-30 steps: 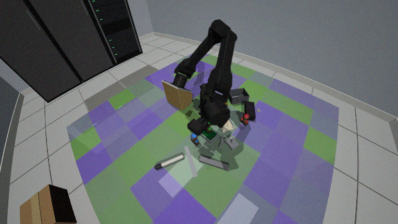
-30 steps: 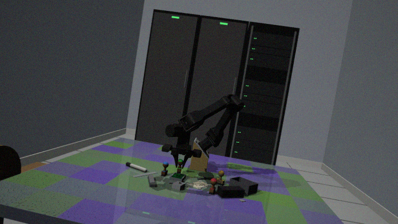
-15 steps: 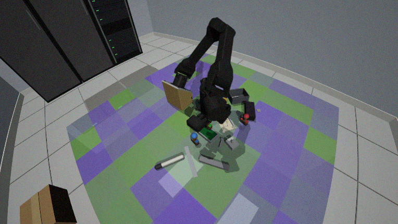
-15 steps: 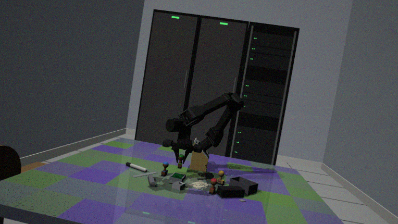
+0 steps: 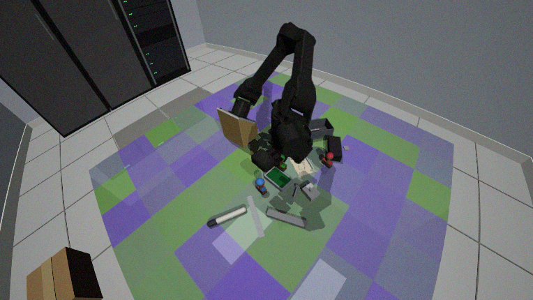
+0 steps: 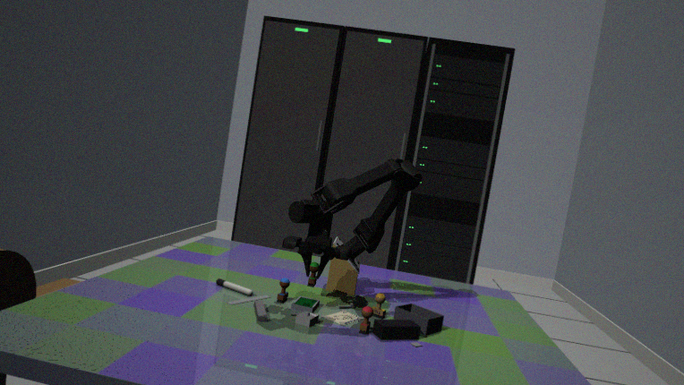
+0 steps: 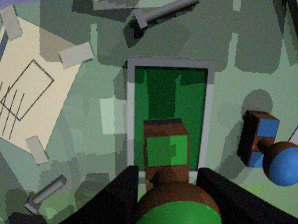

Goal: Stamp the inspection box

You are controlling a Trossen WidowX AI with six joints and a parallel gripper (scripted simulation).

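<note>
Right now my gripper tip is 2 cm short of the pale card, 10 cm to the right of it and 9 cm above it. Also, from my gripper tip: green ink pad: 1 cm to the right, 8 cm below; green-knobbed stamp: right at my gripper tip; blue-knobbed stamp: 2 cm behind, 8 cm to the right, 7 cm below.
</note>
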